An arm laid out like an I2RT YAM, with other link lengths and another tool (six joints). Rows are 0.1 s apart.
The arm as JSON. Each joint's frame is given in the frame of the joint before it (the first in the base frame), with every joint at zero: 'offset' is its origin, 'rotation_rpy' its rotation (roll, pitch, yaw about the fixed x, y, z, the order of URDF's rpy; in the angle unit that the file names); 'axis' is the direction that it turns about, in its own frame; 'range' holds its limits. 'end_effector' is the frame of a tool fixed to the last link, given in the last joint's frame.
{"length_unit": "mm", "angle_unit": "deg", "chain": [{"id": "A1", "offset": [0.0, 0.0, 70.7], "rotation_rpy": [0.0, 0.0, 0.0], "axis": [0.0, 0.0, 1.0], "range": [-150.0, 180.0]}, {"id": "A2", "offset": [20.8, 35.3, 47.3], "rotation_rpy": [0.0, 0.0, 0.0], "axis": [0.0, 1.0, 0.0], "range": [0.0, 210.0]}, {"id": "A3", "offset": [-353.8, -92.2, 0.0], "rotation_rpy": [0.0, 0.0, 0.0], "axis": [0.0, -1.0, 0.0], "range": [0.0, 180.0]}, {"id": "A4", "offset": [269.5, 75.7, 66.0], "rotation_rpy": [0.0, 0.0, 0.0], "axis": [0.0, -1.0, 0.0], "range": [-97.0, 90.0]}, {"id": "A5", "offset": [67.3, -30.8, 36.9], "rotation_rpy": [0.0, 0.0, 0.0], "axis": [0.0, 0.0, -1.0], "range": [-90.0, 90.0]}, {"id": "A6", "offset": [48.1, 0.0, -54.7], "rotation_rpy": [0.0, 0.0, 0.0], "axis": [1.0, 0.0, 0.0], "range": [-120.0, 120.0]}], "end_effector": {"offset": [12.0, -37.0, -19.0], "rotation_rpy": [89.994, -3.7, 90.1]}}
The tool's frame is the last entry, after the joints.
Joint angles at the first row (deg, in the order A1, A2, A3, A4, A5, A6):
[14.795 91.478 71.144 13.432 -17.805 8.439]
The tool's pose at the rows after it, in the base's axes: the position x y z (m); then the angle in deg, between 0 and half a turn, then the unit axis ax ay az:
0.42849 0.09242 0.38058 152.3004 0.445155 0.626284 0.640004
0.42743 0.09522 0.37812 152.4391 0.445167 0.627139 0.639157
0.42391 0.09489 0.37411 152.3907 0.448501 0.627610 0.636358
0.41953 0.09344 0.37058 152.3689 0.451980 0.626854 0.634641
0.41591 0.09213 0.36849 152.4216 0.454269 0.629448 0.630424
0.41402 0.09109 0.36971 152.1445 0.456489 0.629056 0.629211
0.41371 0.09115 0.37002 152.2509 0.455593 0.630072 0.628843
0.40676 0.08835 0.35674 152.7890 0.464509 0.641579 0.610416
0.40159 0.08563 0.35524 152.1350 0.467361 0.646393 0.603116
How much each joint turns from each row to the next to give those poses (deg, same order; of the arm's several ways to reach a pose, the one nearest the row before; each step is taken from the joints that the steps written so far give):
[0.755 0.538 0.250 0.342 0.044 0.089]
[0.440 0.007 -0.432 0.289 0.333 0.030]
[0.159 -0.422 -1.103 0.305 0.471 0.006]
[0.022 -0.620 -1.252 0.403 0.338 0.150]
[0.001 -0.497 -0.683 -0.430 0.139 -0.227]
[0.001 -0.345 -0.068 -0.353 0.390 -0.058]
[-0.002 -0.051 0.048 -0.189 -0.160 -0.079]
[0.000 -0.521 -2.145 -1.128 0.342 -0.880]
[0.001 -0.769 -0.831 -0.709 0.724 -0.841]

